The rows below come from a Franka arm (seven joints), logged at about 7 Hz.
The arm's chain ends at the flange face. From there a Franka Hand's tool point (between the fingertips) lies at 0.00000 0.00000 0.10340 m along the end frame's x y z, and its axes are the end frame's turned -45 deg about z.
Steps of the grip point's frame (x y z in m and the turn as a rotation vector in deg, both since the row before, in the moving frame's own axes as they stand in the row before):
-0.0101 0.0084 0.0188 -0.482 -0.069 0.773
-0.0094 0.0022 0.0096 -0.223 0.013 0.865
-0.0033 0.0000 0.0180 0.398 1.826 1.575
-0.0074 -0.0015 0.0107 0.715 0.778 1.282
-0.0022 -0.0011 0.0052 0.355 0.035 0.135
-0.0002 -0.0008 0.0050 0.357 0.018 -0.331
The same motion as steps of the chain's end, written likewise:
-0.0017 0.0124 0.0188 -0.390 0.292 0.773
-0.0054 0.0079 0.0096 -0.148 0.167 0.865
-0.0042 0.0051 0.0181 1.573 1.010 1.575
-0.0064 0.0061 0.0107 1.056 0.045 1.282
-0.0019 0.0013 0.0052 0.276 -0.226 0.135
-0.0003 0.0001 0.0050 0.265 -0.240 -0.331

